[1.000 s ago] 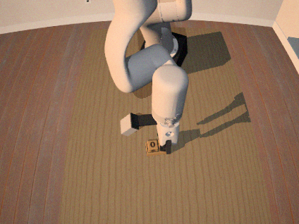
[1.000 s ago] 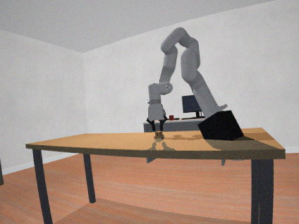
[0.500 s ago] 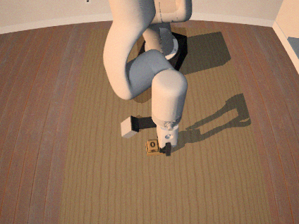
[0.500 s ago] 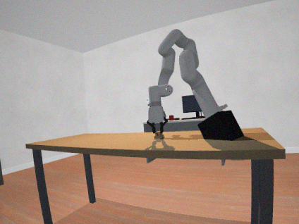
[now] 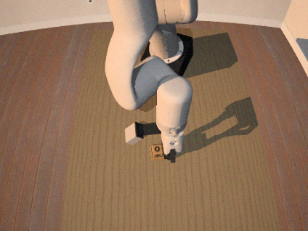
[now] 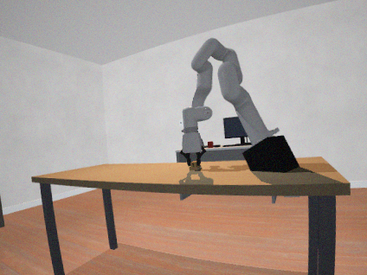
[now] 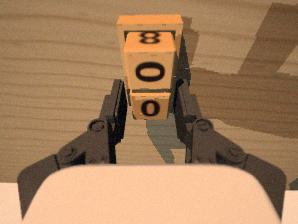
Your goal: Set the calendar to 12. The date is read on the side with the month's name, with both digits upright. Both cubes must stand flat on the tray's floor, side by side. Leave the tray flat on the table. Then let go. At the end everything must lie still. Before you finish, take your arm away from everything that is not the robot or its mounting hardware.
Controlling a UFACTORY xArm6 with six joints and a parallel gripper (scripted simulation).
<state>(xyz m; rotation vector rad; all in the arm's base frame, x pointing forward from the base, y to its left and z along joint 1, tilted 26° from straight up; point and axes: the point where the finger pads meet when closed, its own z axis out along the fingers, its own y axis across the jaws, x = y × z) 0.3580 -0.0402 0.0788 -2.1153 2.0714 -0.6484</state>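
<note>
Now: the number cube 20 mm below my hand. From my hand the other things lie so: tray: 20 mm to the right, 30 mm below.
</note>
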